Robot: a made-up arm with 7 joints.
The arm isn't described. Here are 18 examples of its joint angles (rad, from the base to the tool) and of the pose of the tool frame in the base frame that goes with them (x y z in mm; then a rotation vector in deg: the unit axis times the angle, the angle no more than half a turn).
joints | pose
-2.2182 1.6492 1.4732 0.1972 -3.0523 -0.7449 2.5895 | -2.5 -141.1 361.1 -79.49 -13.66 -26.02
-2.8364 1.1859 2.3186 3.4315 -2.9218 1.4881 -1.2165 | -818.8 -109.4 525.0 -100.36 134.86 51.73
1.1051 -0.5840 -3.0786 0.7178 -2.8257 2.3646 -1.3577 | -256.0 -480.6 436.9 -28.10 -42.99 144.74
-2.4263 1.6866 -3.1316 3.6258 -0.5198 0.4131 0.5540 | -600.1 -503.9 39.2 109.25 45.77 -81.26
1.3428 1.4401 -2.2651 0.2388 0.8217 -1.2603 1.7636 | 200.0 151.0 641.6 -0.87 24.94 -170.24
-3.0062 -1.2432 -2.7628 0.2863 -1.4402 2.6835 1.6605 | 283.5 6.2 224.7 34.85 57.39 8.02
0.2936 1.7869 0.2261 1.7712 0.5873 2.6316 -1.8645 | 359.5 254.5 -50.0 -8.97 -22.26 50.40
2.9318 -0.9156 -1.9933 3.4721 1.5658 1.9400 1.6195 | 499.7 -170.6 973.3 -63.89 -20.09 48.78
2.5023 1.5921 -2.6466 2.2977 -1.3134 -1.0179 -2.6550 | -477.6 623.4 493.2 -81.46 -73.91 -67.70
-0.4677 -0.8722 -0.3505 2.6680 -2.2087 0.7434 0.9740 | -547.0 190.9 1090.4 -34.27 -62.80 60.86
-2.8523 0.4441 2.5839 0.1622 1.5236 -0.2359 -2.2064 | 130.3 -163.4 489.6 159.14 26.40 40.05
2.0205 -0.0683 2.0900 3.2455 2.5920 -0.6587 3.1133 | -61.0 -61.8 1191.5 8.08 -31.75 21.70
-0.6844 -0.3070 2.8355 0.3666 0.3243 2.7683 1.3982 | -144.8 126.2 526.0 27.14 2.46 6.31
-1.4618 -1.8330 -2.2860 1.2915 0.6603 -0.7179 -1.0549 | -333.3 390.5 -111.4 -89.27 -132.12 17.45
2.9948 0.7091 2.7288 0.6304 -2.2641 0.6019 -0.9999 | 156.4 -174.7 705.2 44.75 80.26 -38.51
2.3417 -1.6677 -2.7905 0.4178 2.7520 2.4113 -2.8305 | 281.9 -48.3 20.6 -93.09 87.56 -94.77
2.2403 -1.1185 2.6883 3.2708 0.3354 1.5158 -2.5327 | 511.1 -619.4 714.6 97.78 106.72 -16.26
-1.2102 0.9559 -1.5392 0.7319 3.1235 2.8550 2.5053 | -224.6 -437.8 583.9 36.62 45.19 0.26
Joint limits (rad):
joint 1: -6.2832..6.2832
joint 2: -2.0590..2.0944
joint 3: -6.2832..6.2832
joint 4: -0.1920..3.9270
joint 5: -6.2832..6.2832
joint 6: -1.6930..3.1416
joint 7: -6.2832..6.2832
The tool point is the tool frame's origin. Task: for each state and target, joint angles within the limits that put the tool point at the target. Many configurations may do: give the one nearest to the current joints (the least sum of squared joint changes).
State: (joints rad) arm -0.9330 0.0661 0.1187 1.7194 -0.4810 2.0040 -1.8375
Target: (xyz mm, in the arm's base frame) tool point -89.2 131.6 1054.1
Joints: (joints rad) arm -0.9444 -0.8220 0.1670 2.0236 -0.5066 2.0854 -1.8375
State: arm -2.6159 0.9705 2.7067 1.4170 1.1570 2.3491 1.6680
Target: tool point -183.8 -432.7 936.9
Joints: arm -2.3366 1.1855 2.4000 1.8955 1.3530 2.0503 1.6680
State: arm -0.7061 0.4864 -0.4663 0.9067 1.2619 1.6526 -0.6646
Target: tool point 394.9 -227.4 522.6
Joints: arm -0.5035 0.2350 -0.2865 0.9038 1.2644 1.7433 -0.6646
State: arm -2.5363 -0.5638 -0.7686 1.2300 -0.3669 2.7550 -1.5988
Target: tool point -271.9 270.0 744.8
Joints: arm -2.0473 -0.5408 -1.1375 1.4163 -0.5545 2.3137 -1.5988
